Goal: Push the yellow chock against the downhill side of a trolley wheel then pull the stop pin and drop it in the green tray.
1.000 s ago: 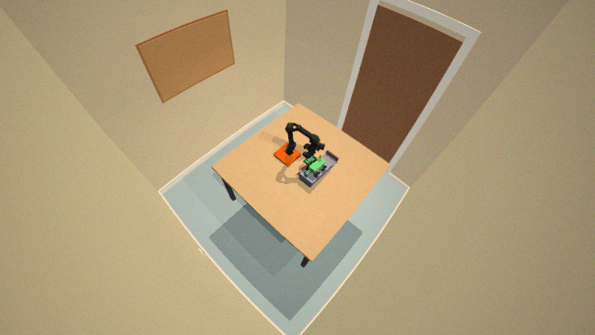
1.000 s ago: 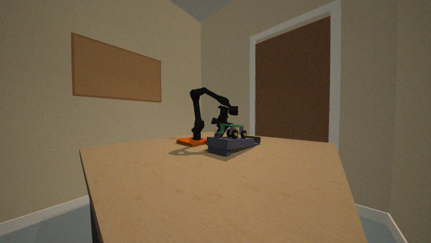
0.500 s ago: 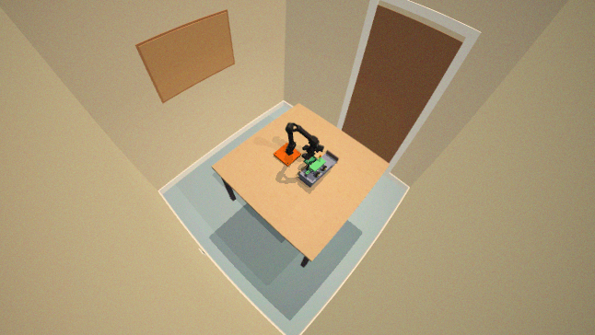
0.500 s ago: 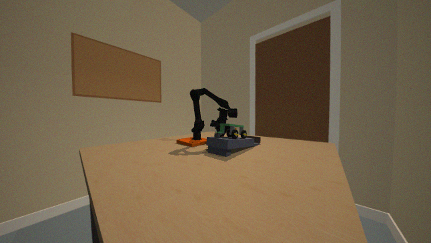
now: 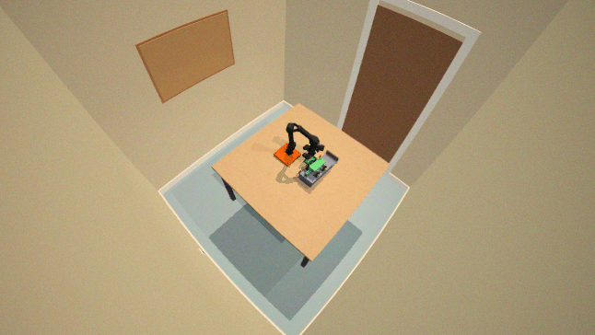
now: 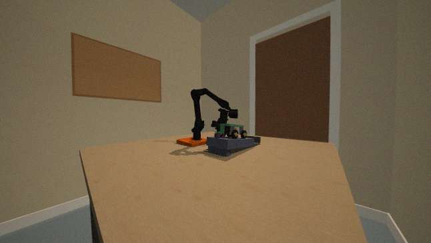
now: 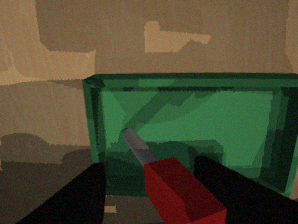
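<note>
Now: gripper tip 80 mm short of the yellow chock, 50 mm to the right of it and 30 mm below it. Round my gripper tip: red-headed stop pin (right at my gripper tip); then trolley (150 mm ahead, 40 mm to the right, 60 mm above); then grey ramp (150 mm ahead, 30 mm to the right).
</note>
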